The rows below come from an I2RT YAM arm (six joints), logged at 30 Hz.
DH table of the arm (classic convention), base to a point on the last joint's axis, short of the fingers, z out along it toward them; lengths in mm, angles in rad. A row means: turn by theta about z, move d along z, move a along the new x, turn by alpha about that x. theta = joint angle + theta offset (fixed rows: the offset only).
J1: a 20, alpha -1.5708, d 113.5, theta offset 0
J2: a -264, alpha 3.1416, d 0, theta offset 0
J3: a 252.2, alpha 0, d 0, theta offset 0.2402
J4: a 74, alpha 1.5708, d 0, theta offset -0.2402
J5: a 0, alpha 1.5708, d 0, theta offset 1.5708
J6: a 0, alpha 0, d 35.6, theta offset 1.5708
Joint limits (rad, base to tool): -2.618..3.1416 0..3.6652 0..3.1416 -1.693..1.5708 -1.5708..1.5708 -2.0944..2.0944
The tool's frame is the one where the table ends.
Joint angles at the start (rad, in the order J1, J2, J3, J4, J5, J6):
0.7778, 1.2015, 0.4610, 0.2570, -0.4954, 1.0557
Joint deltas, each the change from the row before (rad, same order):
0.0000, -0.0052, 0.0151, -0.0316, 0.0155, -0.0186
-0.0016, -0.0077, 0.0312, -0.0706, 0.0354, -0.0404
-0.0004, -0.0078, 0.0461, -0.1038, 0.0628, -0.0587
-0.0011, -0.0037, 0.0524, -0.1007, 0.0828, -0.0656
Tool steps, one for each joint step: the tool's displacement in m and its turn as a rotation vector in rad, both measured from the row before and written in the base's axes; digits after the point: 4 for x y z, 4 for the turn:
0.0009, 0.0002, 0.0028, -0.0173, -0.0134, -0.0060
0.0020, -0.0001, 0.0048, -0.0444, -0.0245, -0.0148
0.0026, -0.0004, 0.0067, -0.0746, -0.0363, -0.0257
0.0037, -0.0006, 0.0084, -0.0857, -0.0522, -0.0346

